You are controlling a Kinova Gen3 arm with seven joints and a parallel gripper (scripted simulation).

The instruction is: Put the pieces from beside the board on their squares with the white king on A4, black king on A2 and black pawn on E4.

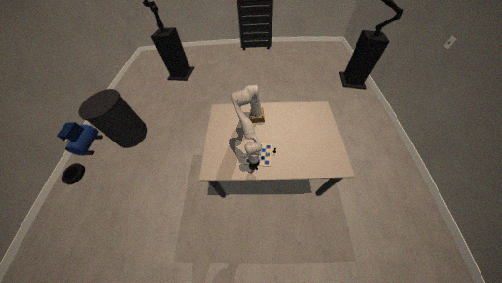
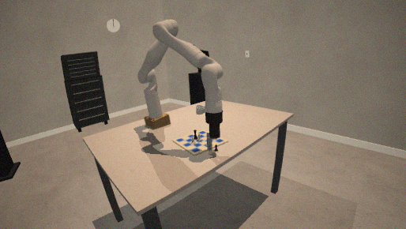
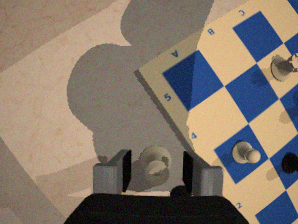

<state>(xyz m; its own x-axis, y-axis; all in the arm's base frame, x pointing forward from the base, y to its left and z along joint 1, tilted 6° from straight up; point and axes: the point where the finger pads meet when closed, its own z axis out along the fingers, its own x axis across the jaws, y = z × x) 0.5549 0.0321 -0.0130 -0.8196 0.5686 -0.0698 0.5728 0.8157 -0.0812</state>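
My gripper is now 1 cm above the white king. Round my hand: blue-and-cream chessboard (14 cm behind, 4 cm to the left, 4 cm below); black king (18 cm to the left, 18 cm behind, 1 cm below).
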